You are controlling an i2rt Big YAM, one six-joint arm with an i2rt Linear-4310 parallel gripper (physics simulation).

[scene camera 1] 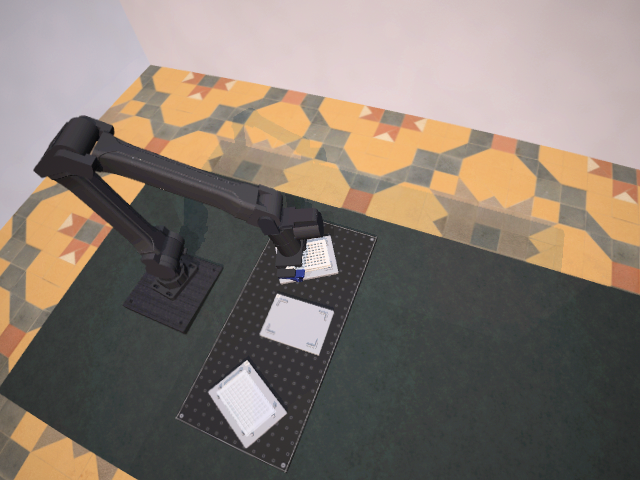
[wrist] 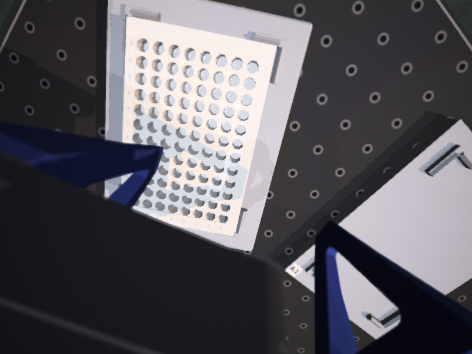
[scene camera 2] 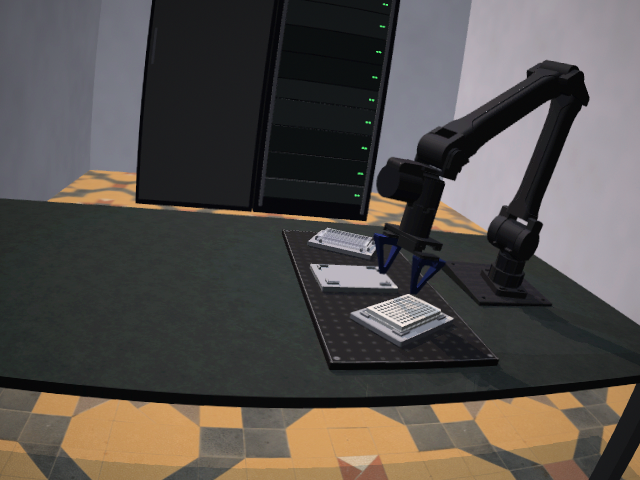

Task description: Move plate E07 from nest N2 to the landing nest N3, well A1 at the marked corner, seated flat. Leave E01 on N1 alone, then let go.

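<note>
A cream well plate (scene camera 1: 316, 253) (scene camera 2: 405, 310) (wrist: 200, 40) lies on a pale nest (scene camera 1: 334, 268) (scene camera 2: 400, 338) (wrist: 272, 125) at one end of the board, within its corner brackets. A bare nest (scene camera 1: 297, 325) (scene camera 2: 354, 277) (wrist: 415, 215) is in the middle; its A1 label shows in the wrist view. A whitish, clear-looking plate (scene camera 1: 247, 403) (scene camera 2: 345, 238) lies on the nest (scene camera 1: 276, 413) at the other end. Plate and nest names cannot be read. My gripper (scene camera 2: 398, 282) (wrist: 244, 195) is open and empty, above and beside the cream plate, tips pointing down. The wrist view hides the cream plate's lower left part.
The nests stand in a row on a dark perforated board (scene camera 1: 356, 248) (scene camera 2: 343, 346), which lies on a dark green table (scene camera 1: 439, 335) (scene camera 2: 155, 310). The arm's base plate (scene camera 1: 199, 310) (scene camera 2: 496, 297) is beside the board. Dark cabinets (scene camera 2: 206, 103) stand behind the table.
</note>
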